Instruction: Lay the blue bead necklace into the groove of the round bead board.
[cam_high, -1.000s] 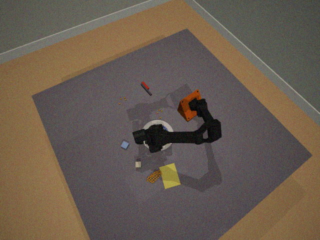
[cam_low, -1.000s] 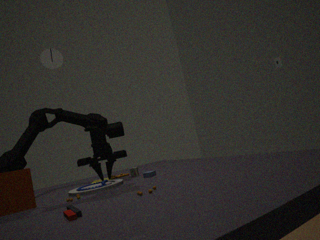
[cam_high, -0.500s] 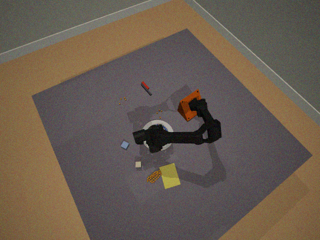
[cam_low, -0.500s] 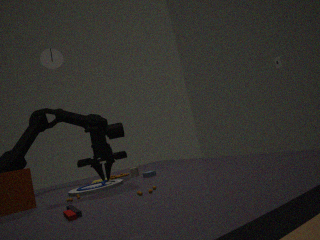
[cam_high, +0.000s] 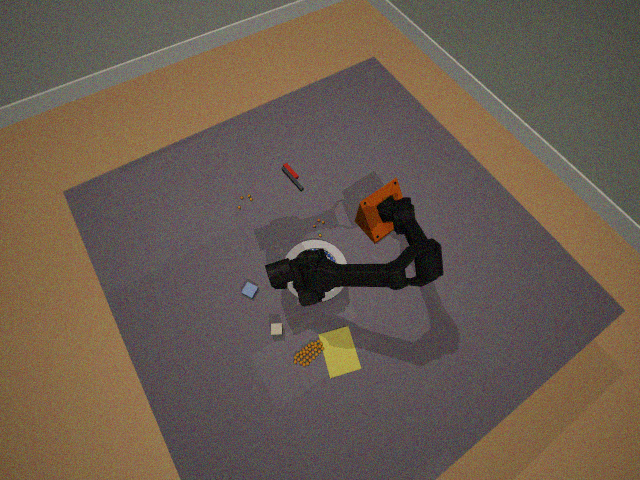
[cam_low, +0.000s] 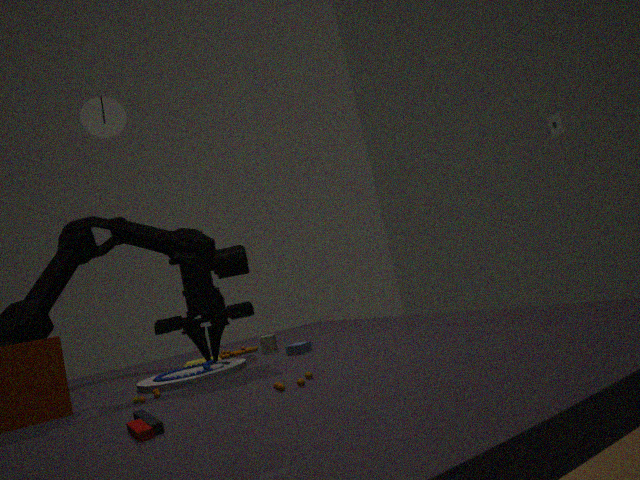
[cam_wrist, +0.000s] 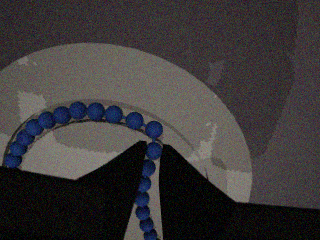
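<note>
Now: gripper tip 5 cm past the round white bead board, 2 cm to the left of it and 1 cm above it. The rest, counted from my gripper tip: cream cube 15 cm ahead, 5 cm to the left; yellow sheet 20 cm to the left, 5 cm ahead, 1 cm below; light blue cube 14 cm ahead, 9 cm to the right, 1 cm below.
</note>
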